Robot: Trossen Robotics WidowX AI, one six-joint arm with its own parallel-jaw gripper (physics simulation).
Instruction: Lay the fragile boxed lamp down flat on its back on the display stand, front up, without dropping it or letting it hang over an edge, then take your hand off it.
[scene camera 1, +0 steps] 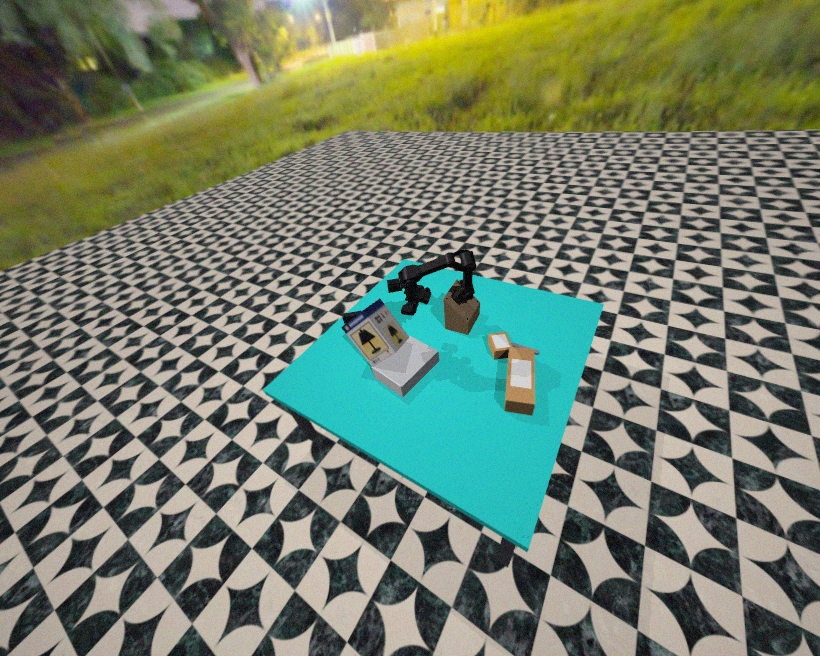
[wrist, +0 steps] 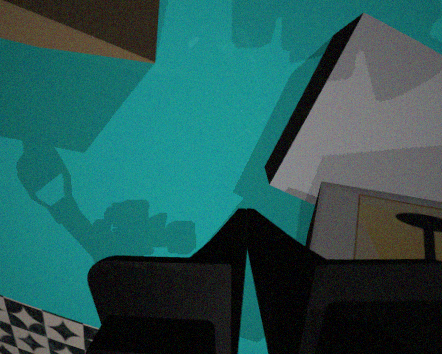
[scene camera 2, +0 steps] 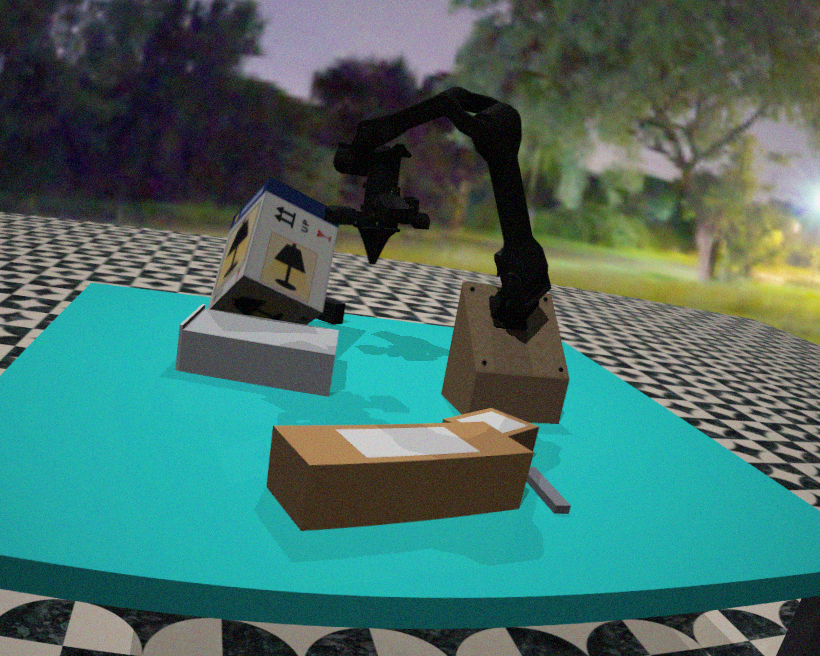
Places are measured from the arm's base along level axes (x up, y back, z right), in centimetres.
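Pixels of known places: gripper, between the fingertips: (scene camera 1: 414, 312) (wrist: 245, 216) (scene camera 2: 372, 263); arm's base, origin of its link: (scene camera 1: 457, 297) (scene camera 2: 507, 313).
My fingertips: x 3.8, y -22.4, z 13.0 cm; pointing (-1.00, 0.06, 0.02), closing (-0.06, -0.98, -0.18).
Note:
Ahead of a thing's pixels: the offset from my fingertips to its middle. Level surfaces: height alone.
The boxed lamp (scene camera 1: 371, 336) (scene camera 2: 287, 254) (wrist: 337, 220), pale with a blue top band and lamp pictures, is steeply tilted at the far end of the grey display stand (scene camera 1: 404, 380) (scene camera 2: 256, 359) (wrist: 350, 115). Its dark underside shows in scene camera 2, with the near edge raised off the stand; its upper part leans out past the stand's far side. What bears its far side is hidden. My gripper (scene camera 1: 408, 309) (scene camera 2: 372, 259) (wrist: 245, 216) is shut and empty, pointing down beside the box. Whether its body touches the box is unclear.
A black block {dx -18.4, dy +2.1, dz +44.8 cm} (scene camera 1: 350, 317) (scene camera 2: 333, 313) shows behind the boxed lamp. A long brown box {dx -16.9, dy -7.1, dz -53.8 cm} (scene camera 1: 519, 402) (scene camera 2: 410, 492), a small brown box {dx -17.9, dy +10.2, dz -40.0 cm} (scene camera 1: 499, 343) (scene camera 2: 523, 437) and a grey bar {dx -20.3, dy +14.7, dz -51.0 cm} (scene camera 2: 549, 491) lie on the turquoise table {dx -20.9 cm} (scene camera 1: 437, 437) (scene camera 2: 136, 492). My arm stands on a wooden pedestal (scene camera 1: 459, 316) (scene camera 2: 509, 396).

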